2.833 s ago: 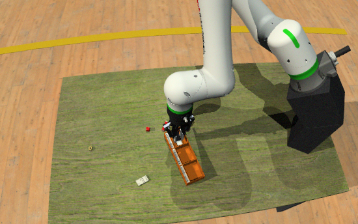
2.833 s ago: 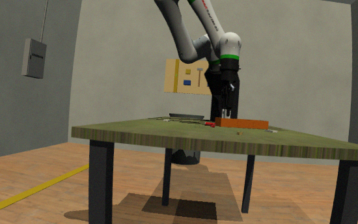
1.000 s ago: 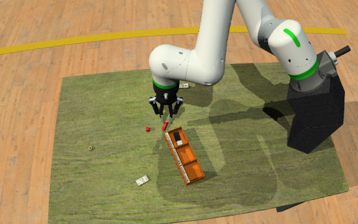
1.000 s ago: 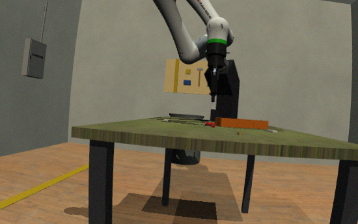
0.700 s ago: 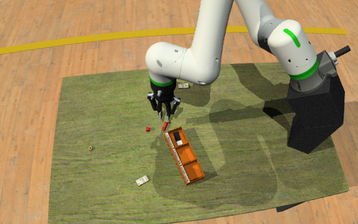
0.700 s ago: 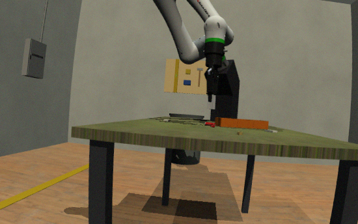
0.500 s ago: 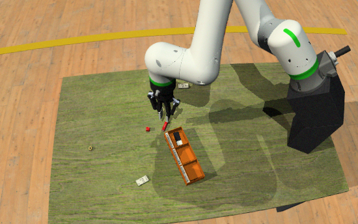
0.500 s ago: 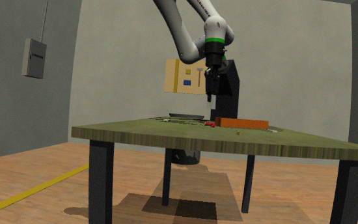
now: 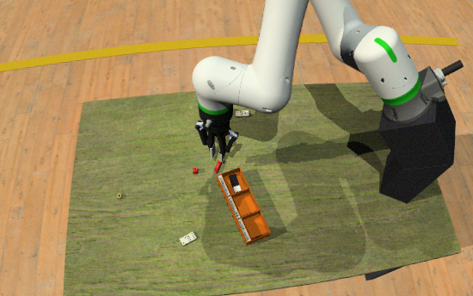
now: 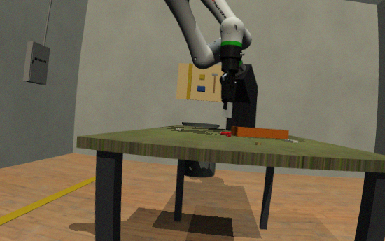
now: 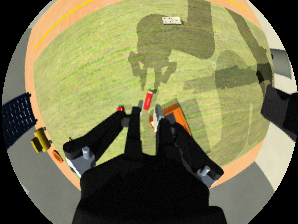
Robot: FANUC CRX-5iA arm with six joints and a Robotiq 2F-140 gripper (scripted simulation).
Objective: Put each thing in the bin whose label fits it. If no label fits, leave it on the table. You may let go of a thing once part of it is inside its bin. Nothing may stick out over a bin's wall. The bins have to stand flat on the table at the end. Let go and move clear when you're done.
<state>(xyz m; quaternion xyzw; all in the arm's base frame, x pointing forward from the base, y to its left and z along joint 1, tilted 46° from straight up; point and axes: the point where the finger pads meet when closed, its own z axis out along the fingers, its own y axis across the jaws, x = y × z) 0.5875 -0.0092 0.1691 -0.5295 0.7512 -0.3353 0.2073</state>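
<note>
Right now the red cylinder is 100 mm below my hand. The rest, counted from my hand: orange bin: 160 mm to the left, 90 mm below, 60 mm behind; then black-and-white block: 100 mm below, 80 mm to the left, 50 mm behind; then small red cube: 100 mm below, 80 mm ahead, 10 mm to the left.
</note>
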